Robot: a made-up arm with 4 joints.
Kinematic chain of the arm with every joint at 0, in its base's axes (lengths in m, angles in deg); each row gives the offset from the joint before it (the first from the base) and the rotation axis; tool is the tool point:
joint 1: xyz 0 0 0.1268 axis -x
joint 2: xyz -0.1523 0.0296 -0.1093 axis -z
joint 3: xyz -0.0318 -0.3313 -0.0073 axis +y
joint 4: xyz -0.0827 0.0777 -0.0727 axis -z
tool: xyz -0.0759 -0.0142 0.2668
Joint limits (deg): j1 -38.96..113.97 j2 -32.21..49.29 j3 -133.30..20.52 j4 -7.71..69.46
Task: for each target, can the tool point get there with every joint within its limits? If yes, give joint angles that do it. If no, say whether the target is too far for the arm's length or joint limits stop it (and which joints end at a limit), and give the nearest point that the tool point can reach.
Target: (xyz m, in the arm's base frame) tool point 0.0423 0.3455 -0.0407
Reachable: no: joint limits stop it (at a limit: joint 1, joint 2, joint 3, joint 4) | nearest point -0.1189 0.1683 0.2391 | short by 0.368 m
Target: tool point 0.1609 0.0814 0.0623
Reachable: no: joint limits stop it (at a limit: joint 1, joint 2, joint 3, joint 4) | nearest point -0.1189 0.1683 0.2391 | short by 0.342 m
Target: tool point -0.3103 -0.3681 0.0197
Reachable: yes | joints 47.52 8.25 -119.00 36.55
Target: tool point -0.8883 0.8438 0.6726
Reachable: no: too far | nearest point -0.3752 0.1520 0.3156 | short by 0.932 m
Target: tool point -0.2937 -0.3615 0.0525
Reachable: yes | joints 33.48 -20.15 -87.38 33.43
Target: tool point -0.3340 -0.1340 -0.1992
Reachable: yes | joints -13.97 -7.21 -95.71 41.73
